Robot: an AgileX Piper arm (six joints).
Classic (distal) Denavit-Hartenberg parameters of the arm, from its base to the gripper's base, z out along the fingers. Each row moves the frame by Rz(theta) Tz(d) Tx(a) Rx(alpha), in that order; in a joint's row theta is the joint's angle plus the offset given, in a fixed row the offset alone. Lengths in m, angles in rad.
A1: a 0  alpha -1.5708  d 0.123  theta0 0
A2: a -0.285  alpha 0  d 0  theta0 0.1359
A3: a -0.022  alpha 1.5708  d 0  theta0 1.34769
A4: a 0  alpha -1.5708  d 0.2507  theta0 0
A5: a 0  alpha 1.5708  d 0  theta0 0
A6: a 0  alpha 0  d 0.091  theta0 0
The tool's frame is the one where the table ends.
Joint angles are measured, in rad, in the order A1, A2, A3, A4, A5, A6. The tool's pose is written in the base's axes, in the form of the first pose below.
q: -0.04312, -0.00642, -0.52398, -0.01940, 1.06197, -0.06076
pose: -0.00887 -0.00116 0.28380 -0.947 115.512 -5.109
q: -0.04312, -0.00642, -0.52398, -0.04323, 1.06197, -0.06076
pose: -0.00899 -0.00305 0.28385 -0.858 115.527 -6.733
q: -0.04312, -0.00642, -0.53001, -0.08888, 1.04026, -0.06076
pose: -0.00921 -0.00658 0.28749 -0.724 113.929 -9.882
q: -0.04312, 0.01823, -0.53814, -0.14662, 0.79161, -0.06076
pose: 0.00038 -0.00948 0.31172 -1.712 100.546 -13.889
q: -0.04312, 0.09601, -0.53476, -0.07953, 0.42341, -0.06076
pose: 0.01872 -0.00378 0.34281 -2.271 84.155 -9.596
